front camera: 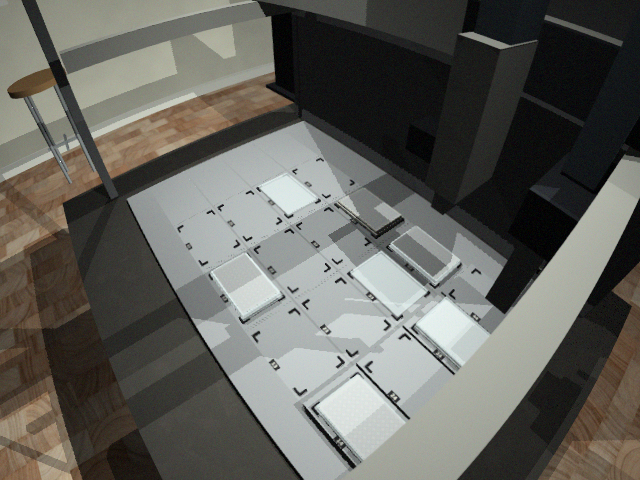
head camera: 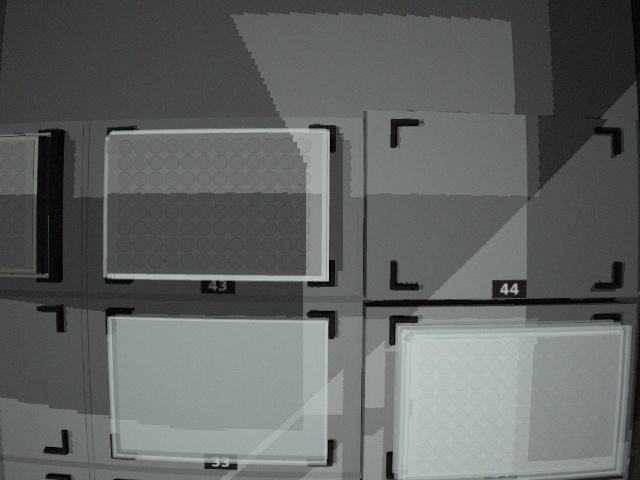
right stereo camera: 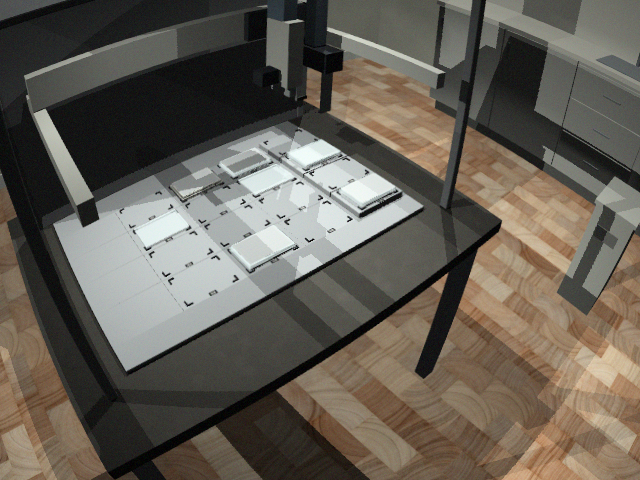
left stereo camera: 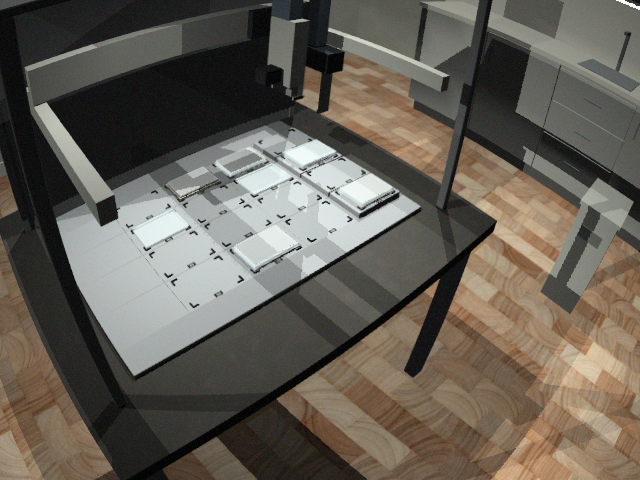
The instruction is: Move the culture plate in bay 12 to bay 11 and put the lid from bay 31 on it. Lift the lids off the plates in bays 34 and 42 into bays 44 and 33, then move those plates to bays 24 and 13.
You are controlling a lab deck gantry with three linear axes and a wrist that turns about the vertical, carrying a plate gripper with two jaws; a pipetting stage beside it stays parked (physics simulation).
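Pixels of known places: gripper, fingertip midpoint: (front camera: pixel 514 283) (right stereo camera: pixel 312 105) (left stereo camera: pixel 309 105); robot's base at its link origin: (front camera: pixel 179 228) (right stereo camera: pixel 188 305) (left stereo camera: pixel 193 306).
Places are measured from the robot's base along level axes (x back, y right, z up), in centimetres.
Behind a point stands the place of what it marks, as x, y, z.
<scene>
The culture plate (front camera: pixel 245 281) {-23.0, -4.5, 1.4} (left stereo camera: pixel 266 248) {-22.2, -3.1, 1.4} (right stereo camera: pixel 263 248) {-22.2, -3.0, 1.5} sits in bay 12. A clear lid (front camera: pixel 288 192) {-6.7, -25.8, 0.8} (left stereo camera: pixel 161 228) {-6.5, -25.0, 0.8} (right stereo camera: pixel 162 229) {-6.4, -24.7, 0.8} lies flat in bay 31. The bay 34 plate (head camera: pixel 465 403) {-52.7, -26.0, 3.1} (front camera: pixel 449 328) {-53.9, -25.2, 3.1} (left stereo camera: pixel 310 153) {-54.9, -24.8, 3.1} (right stereo camera: pixel 314 153) {-55.0, -24.8, 3.1} has its lid on, with doubled edges showing. The tan-edged plate (front camera: pixel 368 206) {-22.4, -36.4, 1.4} (left stereo camera: pixel 192 183) {-22.2, -35.1, 1.4} (right stereo camera: pixel 196 184) {-22.3, -34.9, 1.4} is in bay 42. A clear lid (head camera: pixel 217 382) {-39.3, -26.3, 0.8} (front camera: pixel 385 281) {-38.8, -25.1, 0.8} lies in bay 33. Bays 11, 13, 24 and 44 are empty. My gripper (left stereo camera: pixel 324 100) (right stereo camera: pixel 325 100) hangs near the back right, apart from the plates; one jaw shows at the body's end, so it looks open, holding nothing.
Another plate (head camera: pixel 211 206) {-39.2, -36.2, 1.4} (front camera: pixel 423 253) {-39.3, -35.6, 1.4} sits in bay 43, beside bay 44. A plate (front camera: pixel 359 410) {-54.0, -4.6, 2.9} (left stereo camera: pixel 366 190) {-54.6, -3.5, 2.9} (right stereo camera: pixel 368 190) {-54.7, -3.3, 2.9} sits in bay 14. The parked pipetting stage (front camera: pixel 473 113) (left stereo camera: pixel 286 56) stands beside my gripper. A pale beam (front camera: pixel 542 310) {-61.9, -5.7, 40.0} crosses the front view and hides some deck.
</scene>
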